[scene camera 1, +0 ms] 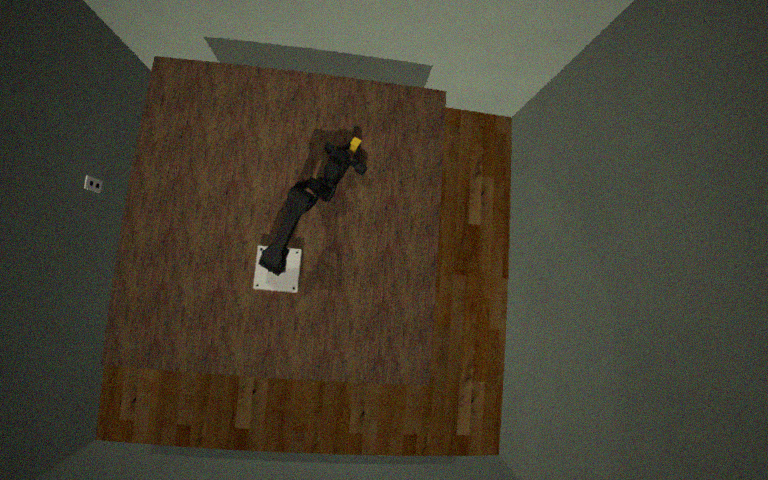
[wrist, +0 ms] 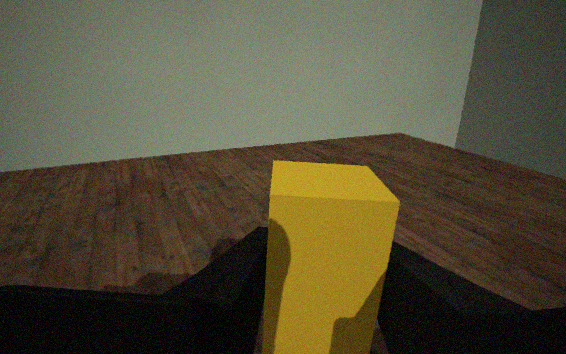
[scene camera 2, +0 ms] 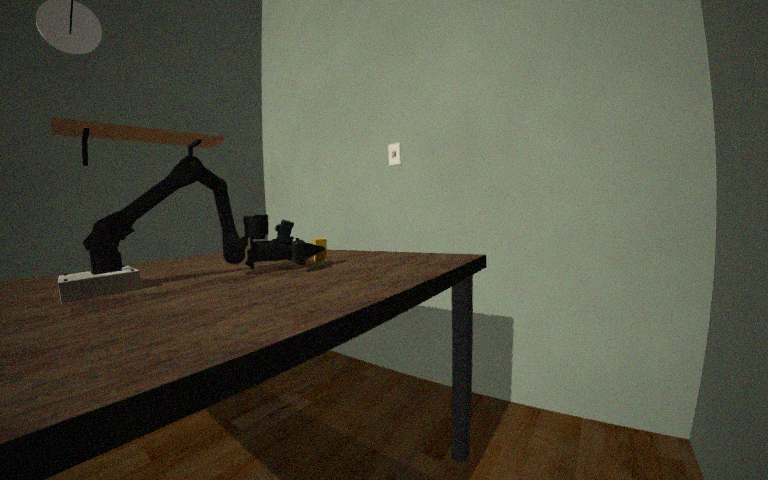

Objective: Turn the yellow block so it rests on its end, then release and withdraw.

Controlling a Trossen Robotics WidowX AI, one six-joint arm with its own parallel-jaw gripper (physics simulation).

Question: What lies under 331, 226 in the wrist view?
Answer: A yellow block.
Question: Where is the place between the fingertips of my gripper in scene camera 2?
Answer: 322, 247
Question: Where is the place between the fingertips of my gripper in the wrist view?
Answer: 315, 241
